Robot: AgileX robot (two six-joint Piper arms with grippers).
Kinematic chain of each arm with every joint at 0, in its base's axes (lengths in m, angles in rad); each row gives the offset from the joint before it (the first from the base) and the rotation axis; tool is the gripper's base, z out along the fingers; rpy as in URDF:
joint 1: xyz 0 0 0.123 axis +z
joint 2: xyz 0 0 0 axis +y
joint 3: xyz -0.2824 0 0.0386 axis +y
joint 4: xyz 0.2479 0 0.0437 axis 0.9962 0 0.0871
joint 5: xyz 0 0 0 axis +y
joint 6: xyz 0.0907 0 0.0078 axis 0.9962 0 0.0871
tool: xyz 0 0 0 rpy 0 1.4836 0
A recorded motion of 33 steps. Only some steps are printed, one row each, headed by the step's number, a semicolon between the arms.
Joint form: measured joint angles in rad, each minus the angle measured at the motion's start. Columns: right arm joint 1, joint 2, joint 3, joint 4, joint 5, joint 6; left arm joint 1, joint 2, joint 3, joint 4, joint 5, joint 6.
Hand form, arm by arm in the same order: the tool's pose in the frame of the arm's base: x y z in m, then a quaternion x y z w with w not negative. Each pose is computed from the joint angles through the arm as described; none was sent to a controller.
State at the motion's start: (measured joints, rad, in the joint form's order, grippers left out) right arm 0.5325 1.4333 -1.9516 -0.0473 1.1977 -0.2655; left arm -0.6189 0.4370 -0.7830 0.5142 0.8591 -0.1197
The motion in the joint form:
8: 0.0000 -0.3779 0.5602 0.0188 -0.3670 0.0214; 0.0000 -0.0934 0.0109 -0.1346 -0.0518 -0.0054
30: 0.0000 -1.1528 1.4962 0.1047 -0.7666 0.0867; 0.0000 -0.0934 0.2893 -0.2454 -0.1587 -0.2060
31: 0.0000 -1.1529 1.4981 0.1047 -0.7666 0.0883; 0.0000 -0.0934 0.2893 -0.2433 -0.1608 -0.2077
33: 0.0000 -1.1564 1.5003 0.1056 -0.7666 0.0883; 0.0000 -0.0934 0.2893 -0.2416 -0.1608 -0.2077
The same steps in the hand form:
8: 0.1712 0.0986 0.4746 -0.31840 0.77243 0.06501 0.54567; 0.0462 -0.0029 0.3750 0.21518 0.75834 -0.03864 0.61411
30: 0.0554 0.0352 0.3091 -0.25458 0.72039 0.13898 0.63001; 0.0633 -0.0259 0.2960 0.16438 0.82770 -0.12372 0.52209
31: 0.0555 0.0352 0.3084 -0.25418 0.72114 0.13935 0.62923; 0.0634 -0.0259 0.2962 0.16403 0.82712 -0.12370 0.52314
33: 0.0550 0.0350 0.3080 -0.25387 0.72080 0.13985 0.62963; 0.0634 -0.0258 0.2962 0.16428 0.82698 -0.12296 0.52345

